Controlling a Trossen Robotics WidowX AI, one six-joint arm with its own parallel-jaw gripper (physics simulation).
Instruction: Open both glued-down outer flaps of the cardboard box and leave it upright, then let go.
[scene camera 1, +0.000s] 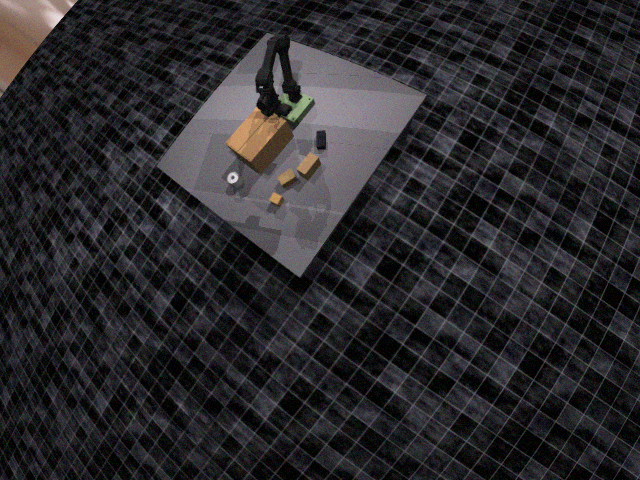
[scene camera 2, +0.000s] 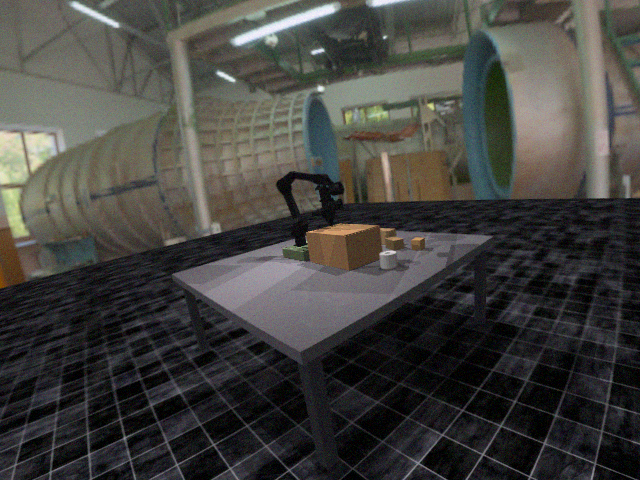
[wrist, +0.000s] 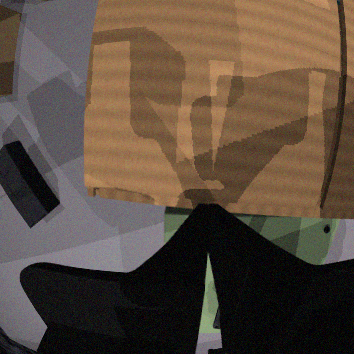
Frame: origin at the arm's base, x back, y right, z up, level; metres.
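Seen in the pictures: gripper, between the fingertips: (scene camera 1: 279, 116) (scene camera 2: 331, 226) (wrist: 206, 212); arm's base, origin of its link: (scene camera 1: 295, 98) (scene camera 2: 301, 244).
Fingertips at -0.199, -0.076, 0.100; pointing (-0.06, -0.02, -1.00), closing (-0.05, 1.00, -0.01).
Offsets run from my fingertips to a thing's top centre, as dx, dy, dz. "pt": to the spot under its first point. Level surfaces: height alone.
The cardboard box @(-0.149, +0.061, +0.004) (scene camera 1: 276, 148) (scene camera 2: 343, 248) stands upright on the table @(dz -0.152) (scene camera 1: 372, 108) (scene camera 2: 248, 294). Its two outer flaps lie across the top and meet at a narrow dark seam. One flap (scene camera 1: 266, 139) (wrist: 115, 155) is on the side towards the small blocks, the other flap @(pt -0.154, +0.116, +0.004) (scene camera 1: 247, 128) beyond the seam. In the wrist view the seam curves slightly and arm shadows cross the cardboard. My gripper (scene camera 2: 331, 222) (wrist: 206, 212) is shut and empty. Its tips point down at the box's edge nearest the arm base; whether they touch the cardboard is unclear.
A green plate (scene camera 1: 305, 109) (scene camera 2: 295, 252) (wrist: 312, 242) lies at the arm base beside the box. A black block @(+0.053, -0.222, -0.119) (scene camera 1: 321, 139) (wrist: 27, 185), three small cardboard-coloured blocks @(-0.127, -0.276, -0.072) (scene camera 1: 308, 165) @(-0.246, -0.210, -0.102) (scene camera 1: 286, 178) @(-0.377, -0.238, -0.102) (scene camera 1: 276, 198) and a white roll @(-0.421, +0.058, -0.091) (scene camera 1: 228, 180) (scene camera 2: 387, 260) are around the box.
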